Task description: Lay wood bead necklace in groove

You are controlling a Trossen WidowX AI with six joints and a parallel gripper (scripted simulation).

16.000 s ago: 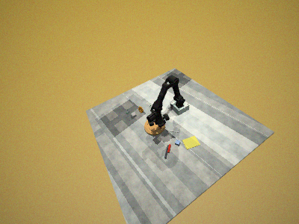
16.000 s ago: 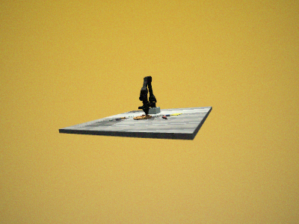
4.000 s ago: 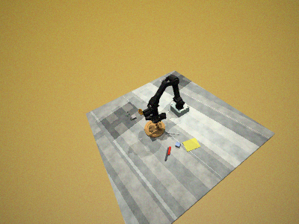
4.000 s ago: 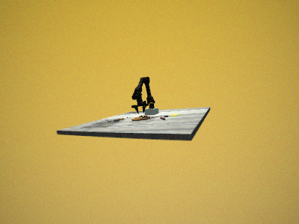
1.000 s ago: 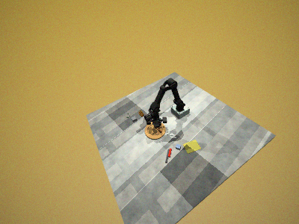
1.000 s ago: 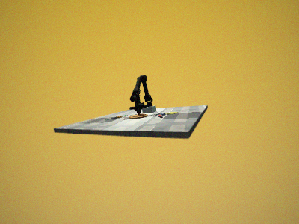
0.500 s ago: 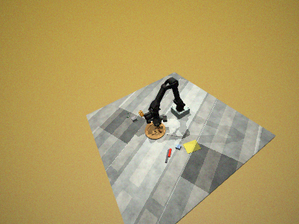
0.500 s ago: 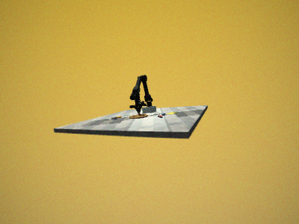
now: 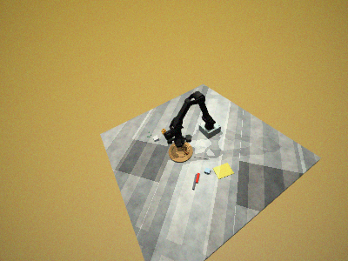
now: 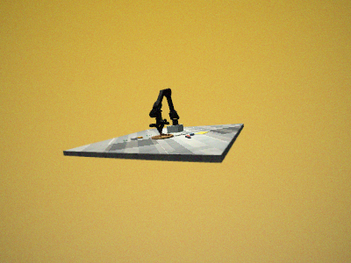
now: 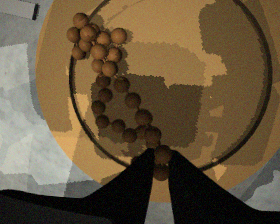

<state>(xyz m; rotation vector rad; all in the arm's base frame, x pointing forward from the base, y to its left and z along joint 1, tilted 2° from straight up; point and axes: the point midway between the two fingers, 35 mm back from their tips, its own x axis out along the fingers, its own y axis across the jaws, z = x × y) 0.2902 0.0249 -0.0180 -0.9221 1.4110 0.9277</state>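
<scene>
The round bead board lies 2 cm ahead of my gripper tip, 3 cm to the left of it and 2 cm below it. The rest, counted from my gripper tip: thin grey stick (11 cm behind, 16 cm to the left, 3 cm below); small blue block (9 cm behind, 28 cm to the left, 2 cm below); grey piece (16 cm ahead, 19 cm to the right, 2 cm below).
</scene>
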